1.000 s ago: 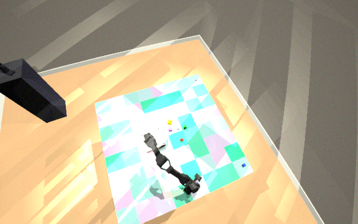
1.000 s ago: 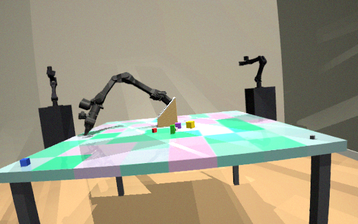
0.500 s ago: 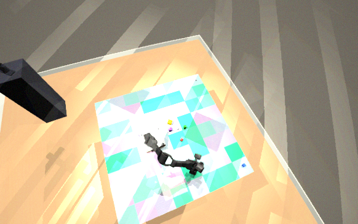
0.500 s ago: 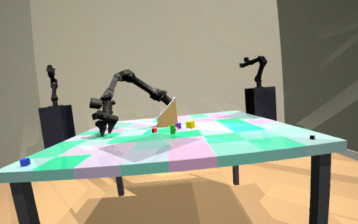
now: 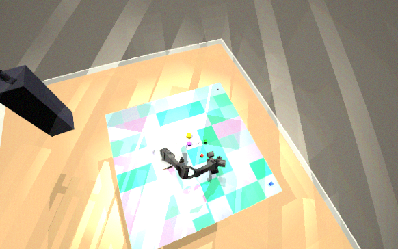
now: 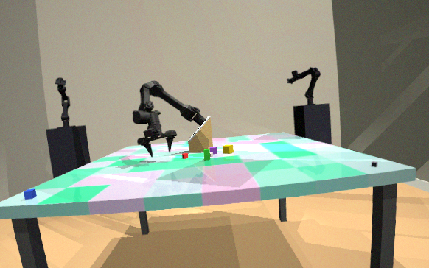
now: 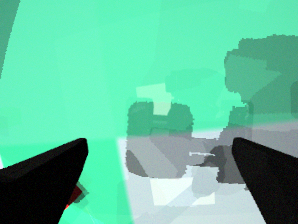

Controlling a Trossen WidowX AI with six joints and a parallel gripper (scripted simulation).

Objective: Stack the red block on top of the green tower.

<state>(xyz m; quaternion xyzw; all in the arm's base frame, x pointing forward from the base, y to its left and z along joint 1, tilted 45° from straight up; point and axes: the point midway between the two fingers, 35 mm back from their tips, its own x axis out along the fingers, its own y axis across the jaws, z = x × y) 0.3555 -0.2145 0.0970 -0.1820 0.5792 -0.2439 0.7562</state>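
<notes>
My gripper tip is now 5 cm past the red block, 11 cm to the right of it and 3 cm above it. Also, from my gripper tip: purple block (12 cm behind, 26 cm to the left, 2 cm below); then yellow block (9 cm behind, 33 cm to the left, 2 cm below); then white block (4 cm behind, 24 cm to the left, 3 cm below).
</notes>
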